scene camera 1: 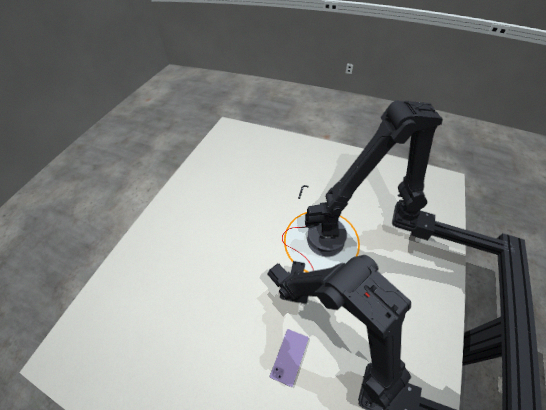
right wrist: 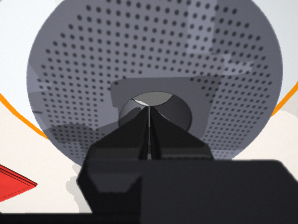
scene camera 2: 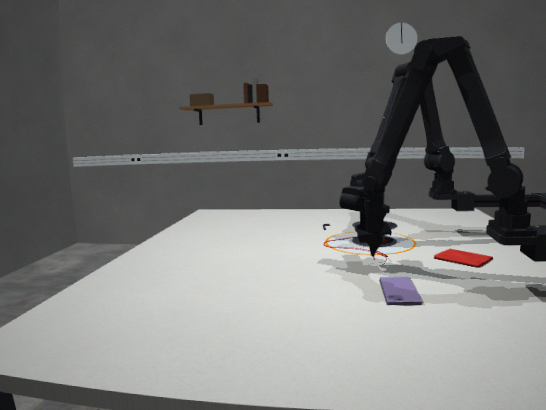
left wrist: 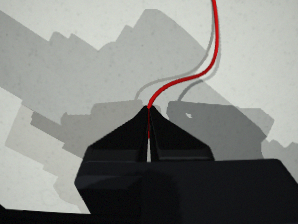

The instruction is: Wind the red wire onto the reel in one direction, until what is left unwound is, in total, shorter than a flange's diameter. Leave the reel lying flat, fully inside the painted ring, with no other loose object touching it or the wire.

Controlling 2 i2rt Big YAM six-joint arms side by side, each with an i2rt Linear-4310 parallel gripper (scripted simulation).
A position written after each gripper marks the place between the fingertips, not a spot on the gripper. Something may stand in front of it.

In view: the left gripper (scene camera 2: 372, 255), the right gripper (right wrist: 149, 112) and a dark grey reel (right wrist: 225, 72).
The left gripper shows as well in the left wrist view (left wrist: 148, 112). The left wrist view misses the dark grey reel: it is out of frame.
